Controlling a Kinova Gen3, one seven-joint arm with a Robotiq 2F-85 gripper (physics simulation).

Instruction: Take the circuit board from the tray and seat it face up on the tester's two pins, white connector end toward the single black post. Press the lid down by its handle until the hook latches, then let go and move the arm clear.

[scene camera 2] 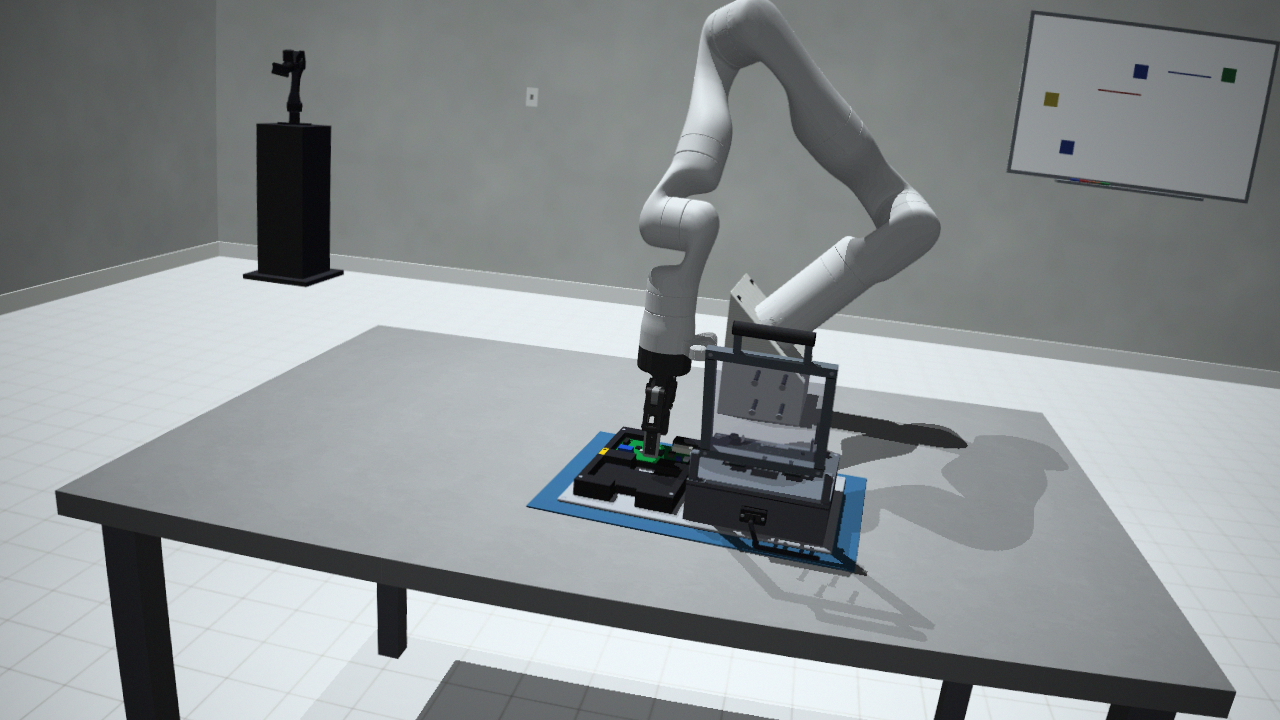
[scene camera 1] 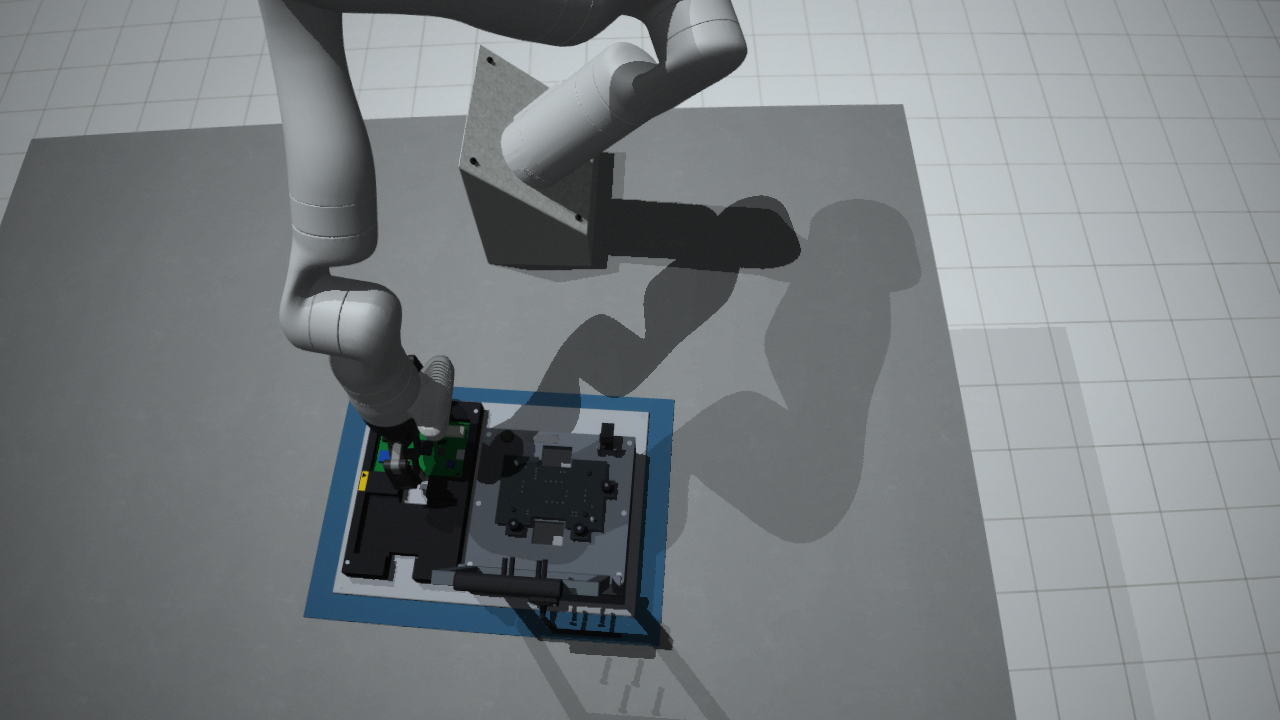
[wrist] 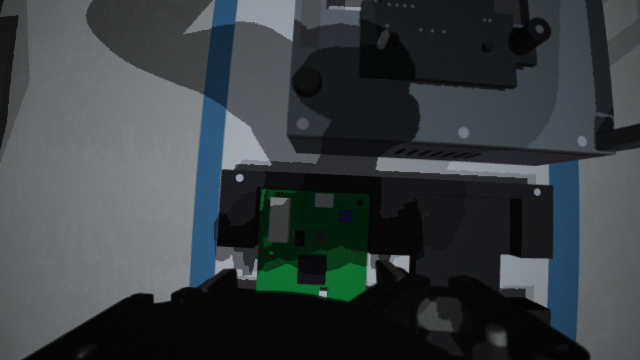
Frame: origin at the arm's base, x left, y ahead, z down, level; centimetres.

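Seen in the pictures: gripper, fingertip midpoint: [scene camera 2: 655, 445] [scene camera 1: 419, 442] [wrist: 306, 281]; arm's base at its link origin: [scene camera 1: 531, 155].
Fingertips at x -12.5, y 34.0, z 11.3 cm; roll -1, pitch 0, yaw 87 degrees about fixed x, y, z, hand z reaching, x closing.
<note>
Offsets run from my fingertips to a thing's top centre. "pt": to the spot under its first point. Level surfaces: height alone.
The green circuit board {dy +0.3, dx +0.0, dz +0.3 cm} [scene camera 1: 438, 463] [scene camera 2: 646, 456] [wrist: 280, 277] lies in the back part of the black tray {pt dy +10.2, dx -0.1, dz +1.2 cm} [scene camera 1: 411, 528] [scene camera 2: 631, 479] [wrist: 440, 225], with its components facing up. My gripper [scene camera 1: 409, 474] [scene camera 2: 652, 445] [wrist: 306, 281] is open and low over the board, its fingertips near two opposite board edges with nothing held. Finger contact cannot be told. The tester [scene camera 1: 617, 555] [scene camera 2: 805, 519] [wrist: 440, 110] stands beside the tray. Its single black post {dy +6.7, dx +22.9, dz -5.1 cm} [scene camera 1: 609, 486] is on the side away from the tray. A thin pin {dy +3.9, dx +12.6, dz -4.7 cm} [wrist: 383, 39] shows in the wrist view. The lid [scene camera 2: 707, 402] stands upright, with its handle {dy +21.9, dx +15.9, dz -24.5 cm} [scene camera 1: 507, 585] [scene camera 2: 774, 333] on top.
A black hook block {dy +1.0, dx +22.8, dz -7.7 cm} [scene camera 1: 608, 436] stands at the tester's back corner, and a round black knob {pt dy +0.5, dx +11.1, dz -3.5 cm} [scene camera 1: 506, 437] [wrist: 307, 81] is at its back corner nearer the tray. Tray and tester stand on a blue-edged mat {dz +2.8 cm} [scene camera 1: 326, 555] [scene camera 2: 559, 497] [wrist: 205, 200]. The arm's mount [scene camera 1: 537, 228] is behind them.
</note>
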